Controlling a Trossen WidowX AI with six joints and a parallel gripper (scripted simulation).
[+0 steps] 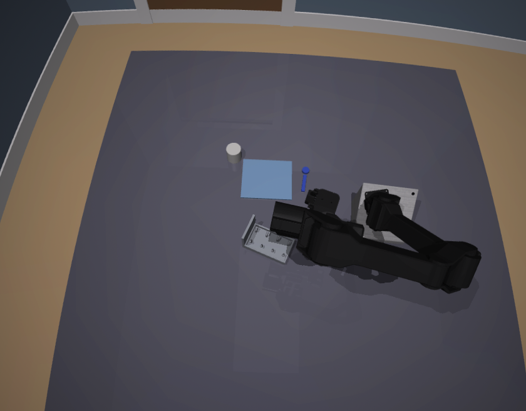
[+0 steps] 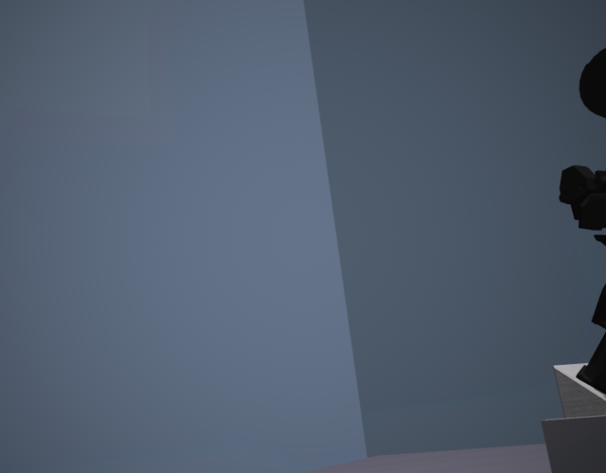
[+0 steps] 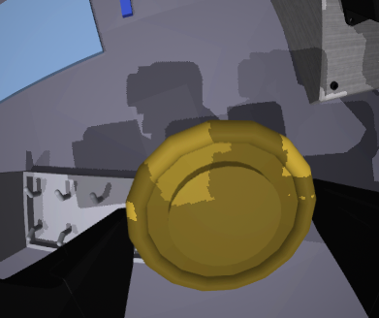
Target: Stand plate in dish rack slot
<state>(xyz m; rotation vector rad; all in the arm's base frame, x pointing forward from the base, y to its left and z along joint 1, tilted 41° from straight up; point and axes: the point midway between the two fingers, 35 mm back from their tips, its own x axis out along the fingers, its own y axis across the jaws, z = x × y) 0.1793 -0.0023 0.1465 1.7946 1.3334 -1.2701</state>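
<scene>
Now: gripper tip 120 mm above the grey dish rack, 110 mm short of it and 20 mm to the left of it. From my gripper tip the other things lie so: light blue mat 220 mm to the right, 140 mm below, 90 mm ahead; blue spoon 220 mm to the right, 140 mm below, 20 mm behind; yellow plate 10 mm above.
</scene>
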